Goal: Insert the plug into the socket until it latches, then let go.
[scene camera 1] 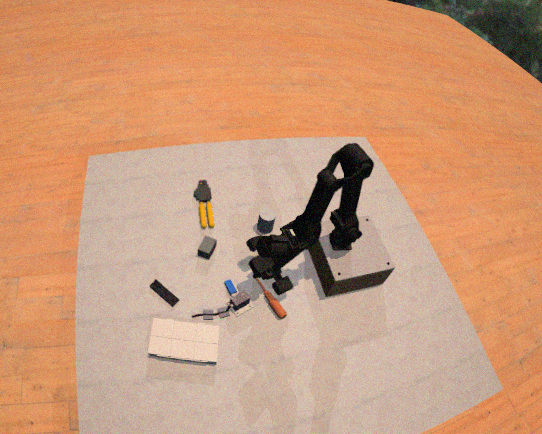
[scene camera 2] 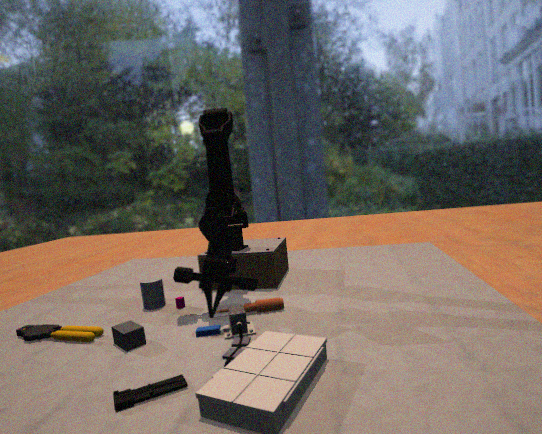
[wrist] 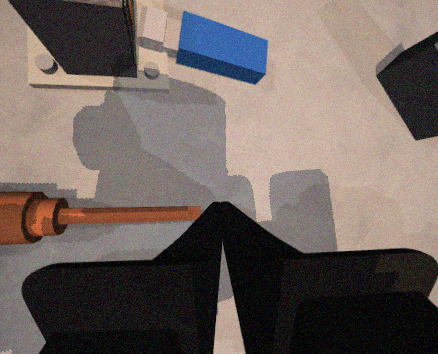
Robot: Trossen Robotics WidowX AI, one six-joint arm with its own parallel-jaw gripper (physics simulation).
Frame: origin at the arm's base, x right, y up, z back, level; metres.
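Seen in the pictures: gripper, fingertip midpoint: (scene camera 1: 254, 277) (scene camera 2: 211, 317) (wrist: 220, 209); arm's base, origin of the base link: (scene camera 1: 340, 241) (scene camera 2: 234, 248).
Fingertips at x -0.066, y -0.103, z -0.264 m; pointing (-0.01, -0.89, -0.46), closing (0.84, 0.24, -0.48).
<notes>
Offsets run from my fingertips to a thing's top centre. "*": to the spot under its first point.
A dark box-shaped housing @(dx -0.096, dy +0.043, dz -0.054 m) (scene camera 1: 240, 299) (scene camera 2: 237, 322) (wrist: 95, 40), with a cable at its far end, stands on a pale base plate @(* dx -0.080, dy +0.002, dz -0.026 m) (wrist: 100, 83); I take it for the socket. A blue block @(dx -0.049, dy +0.012, dz -0.072 m) (scene camera 1: 230, 286) (scene camera 2: 208, 330) (wrist: 222, 47), which looks like the plug's grip, lies beside it. A narrow pale neck joins the blue block to a pale piece at the plate's edge; how deep it sits cannot be told. My gripper (scene camera 2: 212, 316) (wrist: 220, 209) is shut and empty, its tips on the robot's side of both and apart from them. The fingertips are hidden in scene camera 1.
An orange screwdriver @(dx -0.078, dy +0.025, dz +0.041 m) (scene camera 1: 276, 306) (scene camera 2: 265, 305) (wrist: 30, 220) lies beside my fingertips. A grey block @(dx +0.098, dy +0.033, dz -0.147 m) (scene camera 1: 207, 247) (scene camera 2: 128, 335), yellow-handled pliers @(* dx +0.237, dy +0.013, dz -0.149 m) (scene camera 1: 206, 214) (scene camera 2: 75, 333), a dark cylinder @(dx +0.200, dy +0.068, dz +0.049 m) (scene camera 2: 152, 294), a magenta piece @(dx +0.119, dy +0.023, dz +0.051 m) (scene camera 2: 180, 302), a black bar @(dx -0.066, dy +0.014, dz -0.278 m) (scene camera 1: 164, 292) (scene camera 2: 150, 392) and a tiled box @(dx -0.226, dy +0.033, dz -0.212 m) (scene camera 1: 184, 340) (scene camera 2: 277, 365) stand around.
</notes>
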